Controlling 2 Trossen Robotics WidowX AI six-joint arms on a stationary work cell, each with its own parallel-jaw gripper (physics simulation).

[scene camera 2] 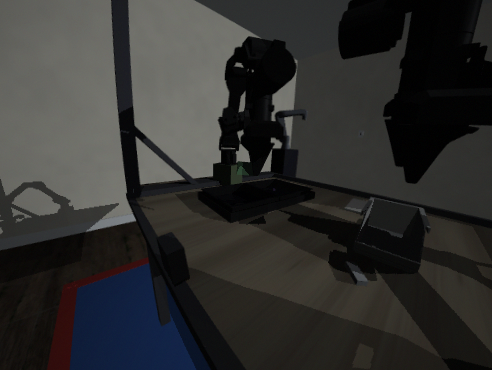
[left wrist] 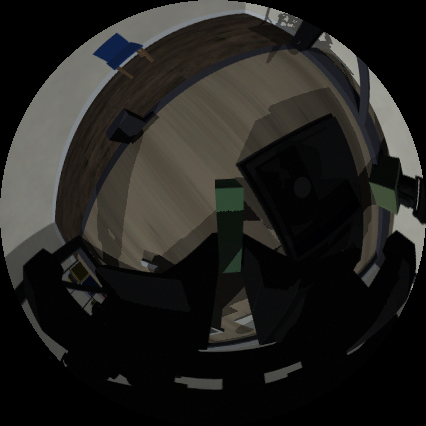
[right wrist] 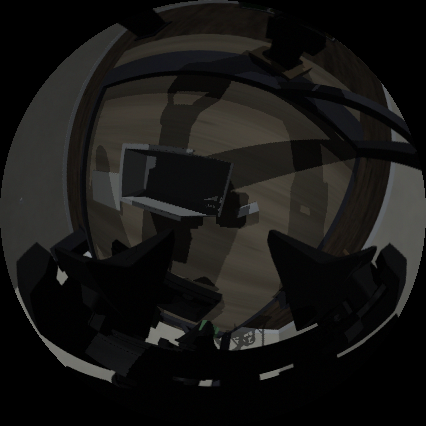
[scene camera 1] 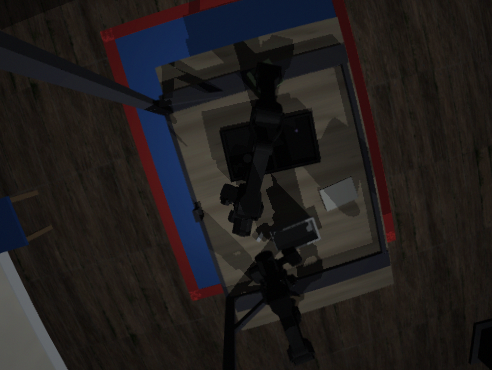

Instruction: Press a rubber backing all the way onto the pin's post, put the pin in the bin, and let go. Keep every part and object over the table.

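Pixels of known places: left gripper, between the fingertips: (scene camera 2: 255, 175) (left wrist: 226, 237) (right wrist: 206, 320); right gripper, between the fingertips: (scene camera 2: 404, 173) (right wrist: 222, 235) (scene camera 1: 275, 254); left arm's base, origin of its link: (scene camera 2: 228, 163) (scene camera 1: 265, 77); right arm's base, origin of its link: (right wrist: 282, 56).
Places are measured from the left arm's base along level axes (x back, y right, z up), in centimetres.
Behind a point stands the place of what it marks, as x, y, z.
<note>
My left gripper (left wrist: 226, 237) {-29.8, 32.0, 3.0} (scene camera 2: 257, 171) {-29.8, 32.0, 3.0} is shut on a green bar (left wrist: 230, 200) {-26.8, 33.8, 6.0}, which sticks out past the fingertips; whether it is the pin, and its post, I cannot tell. My right gripper (right wrist: 222, 235) {-54.7, 35.4, 7.1} (scene camera 2: 411, 179) {-54.7, 35.4, 7.1} is open and empty, above the table near a grey open-topped bin (right wrist: 165, 207) {-53.2, 25.2, -2.9} (scene camera 2: 387, 256) {-55.9, 34.2, -6.8} (scene camera 1: 316, 227) {-59.5, 16.6, -1.7}. A small pale block (right wrist: 250, 208) {-51.7, 38.9, -8.5} (scene camera 2: 357, 274) {-51.5, 39.1, -8.5} lies on the table beside the bin. A dark round disc (left wrist: 302, 187) {-21.0, 22.7, -8.7} (scene camera 1: 247, 158) {-21.0, 22.9, -8.3} shows in the black tray. Which piece is the rubber backing is too dark to tell.
The wide black tray (scene camera 1: 226, 155) {-15.0, 29.0, -9.0} (scene camera 2: 231, 215) {-24.8, 33.7, -7.3} lies beyond the bin in scene camera 2. A pale flat plate (scene camera 1: 339, 194) {-56.6, 0.1, -8.9} (right wrist: 106, 189) {-56.0, 1.7, -8.8} lies near the bin. A dark block (scene camera 2: 173, 257) {-29.4, 54.0, -4.5} (left wrist: 127, 126) {-27.0, 51.4, -5.4} sits at the table edge. A raised dark rim borders the table.
</note>
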